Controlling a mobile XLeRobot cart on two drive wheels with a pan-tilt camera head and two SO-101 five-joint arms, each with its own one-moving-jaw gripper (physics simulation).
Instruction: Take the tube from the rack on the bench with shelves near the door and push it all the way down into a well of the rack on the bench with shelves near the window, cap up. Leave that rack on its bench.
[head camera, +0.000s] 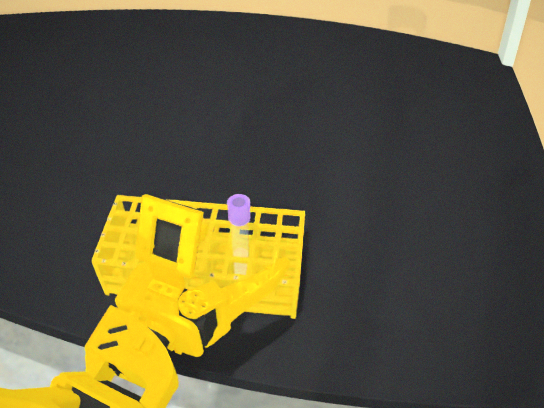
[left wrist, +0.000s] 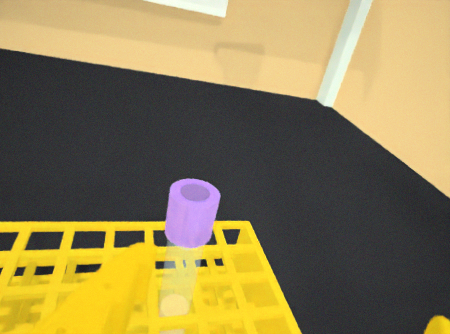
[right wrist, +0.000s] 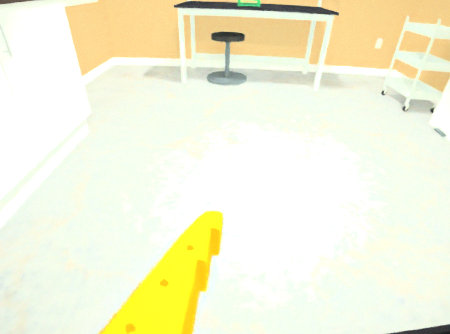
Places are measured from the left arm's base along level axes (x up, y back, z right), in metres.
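Pixels of known places: left hand, its tool point: (head camera: 206, 230) (left wrist: 152, 265); right hand, its tool point: (right wrist: 221, 228).
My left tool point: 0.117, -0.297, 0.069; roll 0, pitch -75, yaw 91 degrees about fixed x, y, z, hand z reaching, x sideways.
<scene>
For each thing: its top centre in the pictures, then the offset to it from my left tool point, as dx, dy, dz. "*": a spot on its surface instead. Level surfaces: height alone.
- clear tube with a purple cap, centre of its top: (left wrist: 195, 191) (head camera: 238, 201) -0.010, -0.044, +0.018
- yellow rack, a spot on its surface: (left wrist: 265, 274) (head camera: 296, 245) * -0.073, -0.055, +0.069
- black bench top, height of its surface: dx -0.130
- pale post, a spot on its surface: (head camera: 515, 32) * -0.051, -0.612, +0.462
- far bench, height of its surface: dx -0.137
The clear tube with a purple cap (head camera: 238, 210) (left wrist: 191, 214) stands upright, cap up, in the yellow rack (head camera: 303, 250) (left wrist: 265, 274), in the right part of the rack in both views. My left gripper (head camera: 283, 267) (left wrist: 287, 285) is open and empty, low over the rack. In the left wrist view one jaw lies left of the tube and the other jaw's tip shows at the bottom right corner, with the tube between and beyond them, untouched. My right gripper (right wrist: 220, 227) is fully open and empty over the floor. A green rack (right wrist: 249, 3) partly shows on a far bench.
The yellow rack stands on a black bench top (head camera: 400, 200) (left wrist: 125, 135), near its front edge. A pale post (head camera: 515, 32) (left wrist: 345, 52) rises at its back right corner. In the right wrist view are a stool (right wrist: 227, 37), the far bench (right wrist: 295, 10), a cart (right wrist: 400, 42) and white cabinets (right wrist: 40, 75).
</scene>
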